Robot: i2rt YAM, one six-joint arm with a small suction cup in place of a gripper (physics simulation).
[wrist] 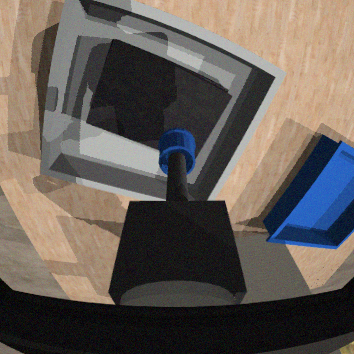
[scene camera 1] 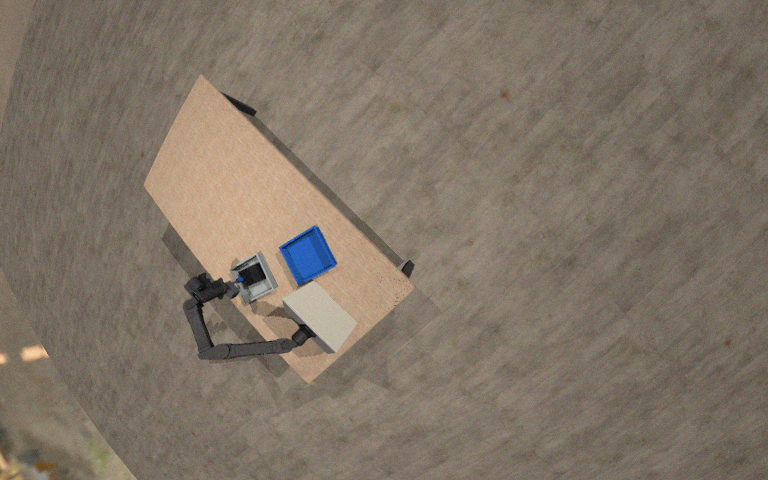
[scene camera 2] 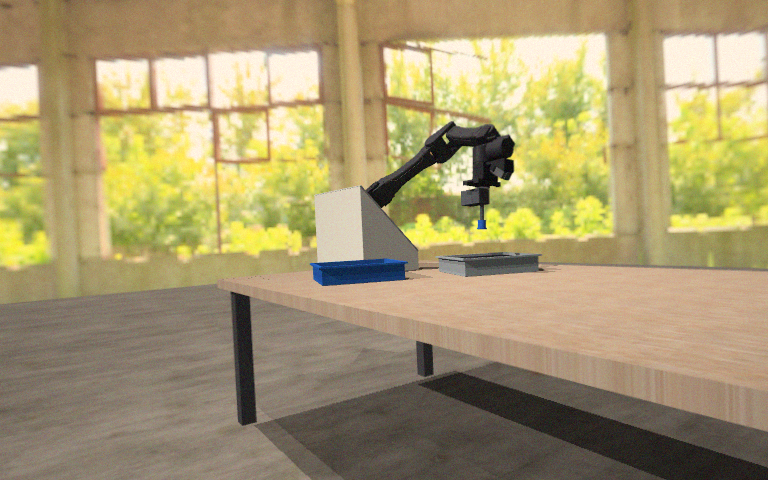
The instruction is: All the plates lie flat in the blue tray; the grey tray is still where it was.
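Pixels of known places: end effector, tool point: [wrist: 176,144] [scene camera 1: 241,279] [scene camera 2: 481,229]; arm's base, origin of the base link: [scene camera 1: 307,329] [scene camera 2: 359,216].
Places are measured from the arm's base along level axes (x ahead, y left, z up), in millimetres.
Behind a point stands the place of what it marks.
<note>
A black plate [scene camera 1: 253,273] @(x 427, y 186, z -151 mm) [wrist: 150,90] @(x 450, y 229, z -151 mm) lies in the grey tray [scene camera 1: 272,279] @(x 332, y 127, z -180 mm) [wrist: 279,75] @(x 490, y 86, z -147 mm) [scene camera 2: 489,266] @(x 508, y 159, z -174 mm); its edge shows a second dark layer, but I cannot tell how many plates are there. The blue tray [scene camera 1: 308,254] @(x 296, y -146, z -194 mm) [scene camera 2: 359,273] @(x 387, y -189, z -171 mm) [wrist: 320,200] @(x 271, y -144, z -194 mm) stands beside the grey one; its floor looks bare in scene camera 1. My suction cup [scene camera 1: 239,279] [scene camera 2: 481,224] [wrist: 176,152] @(x 426, y 205, z -67 mm) is blue, points down and hangs above the grey tray in scene camera 2, with a gap below it. Nothing hangs from it, so it is open.
The light block-shaped arm base [scene camera 1: 320,316] @(x 12, y -98, z -9 mm) [scene camera 2: 339,229] @(x 33, y -96, z -45 mm) stands next to the blue tray on the wooden table [scene camera 1: 220,169] @(x 1054, y -9, z -197 mm) [scene camera 2: 623,316] @(x 1121, y -125, z -197 mm). The dark arm [scene camera 1: 249,349] @(x 95, y 163, z 186 mm) [scene camera 2: 407,169] @(x 104, y 147, z 158 mm) reaches from it around past the table's edge to the grey tray.
</note>
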